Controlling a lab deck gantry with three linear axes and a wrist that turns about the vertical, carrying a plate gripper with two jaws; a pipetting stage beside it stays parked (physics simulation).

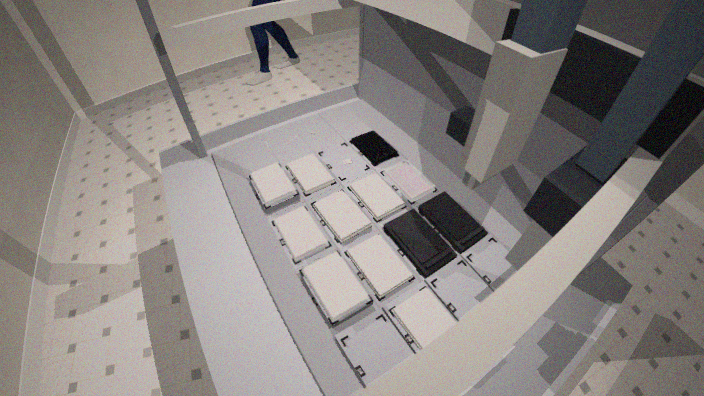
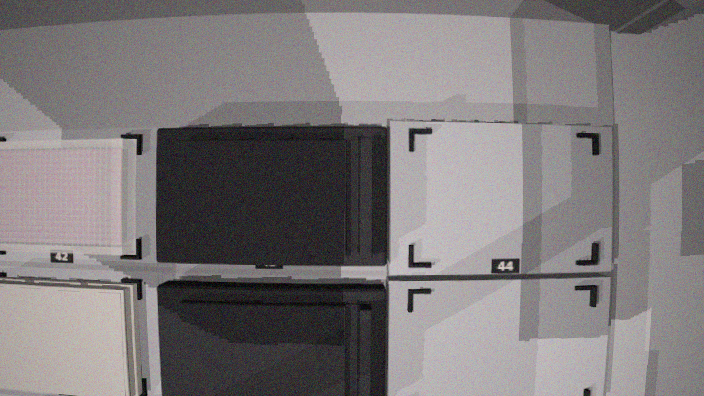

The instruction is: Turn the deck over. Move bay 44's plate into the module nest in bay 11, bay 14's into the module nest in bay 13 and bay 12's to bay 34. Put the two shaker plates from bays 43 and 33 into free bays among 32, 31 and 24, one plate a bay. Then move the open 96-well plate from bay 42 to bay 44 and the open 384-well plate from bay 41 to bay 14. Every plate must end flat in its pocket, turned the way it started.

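Places are measured from the robot's base along level axes (x ahead, y left, z up), in centimetres.
Pixels of known places: gripper, fingertip midpoint: [image 1: 527, 252]; robot's base at its link origin: [image 1: 252, 181].
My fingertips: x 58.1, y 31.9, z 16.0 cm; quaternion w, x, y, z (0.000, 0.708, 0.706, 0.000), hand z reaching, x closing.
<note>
Ahead of a thing's pixels: the offset from my fingertips to its top centre. "pt": to the spot under its first point.
A white plate @(dz -12.7, dx -51.7, dy -27.6 cm) [image 1: 273, 183] is in bay 11, one @(dz -12.7, dx -19.0, dy -27.6 cm) [image 1: 336, 281] in bay 13, one @(dz -14.6, dx -35.3, dy -27.6 cm) [image 1: 301, 232] in bay 12, one @(dz -14.6, dx -35.3, dy -6.2 cm) [image 1: 376, 195] [image 2: 60, 340] in bay 32 and one @(dz -13.1, dx -2.5, dy -16.9 cm) [image 1: 424, 316] in bay 24. The black shakers in bay 43 @(dz -12.9, dx -18.5, dy +4.6 cm) [image 1: 452, 220] [image 2: 255, 195] and bay 33 @(dz -12.9, dx -18.5, dy -6.1 cm) [image 1: 420, 242] [image 2: 260, 320] bear no plate. A pinkish open plate @(dz -14.6, dx -35.3, dy +4.5 cm) [image 1: 408, 180] [image 2: 60, 195] is in bay 42, a black plate @(dz -14.6, dx -51.7, dy +4.5 cm) [image 1: 374, 147] in bay 41. Bays 44 @(pt dz -14.6, dx -5.5, dy +5.0 cm) [image 1: 492, 257] [image 2: 470, 200], 34 [image 1: 456, 290] [image 2: 475, 350] and 14 @(pt dz -14.5, dx -4.7, dy -27.1 cm) [image 1: 377, 345] hold no plate. The dark gripper body [image 1: 555, 200] hangs near bay 44; its jaws cannot be made out.
White plates stand in bay 21 @(pt dz -14.6, dx -51.0, dy -17.0 cm) [image 1: 310, 172], bay 22 @(pt dz -14.3, dx -33.7, dy -17.4 cm) [image 1: 341, 215] and bay 23 @(pt dz -14.5, dx -18.2, dy -17.2 cm) [image 1: 380, 265]. A small pale scrap @(dz -15.9, dx -50.7, dy -5.4 cm) [image 1: 348, 161] lies in bay 31. The beige pipetting stage [image 1: 515, 105] hangs behind the gripper body. A pale frame beam [image 1: 525, 290] crosses the front.
</note>
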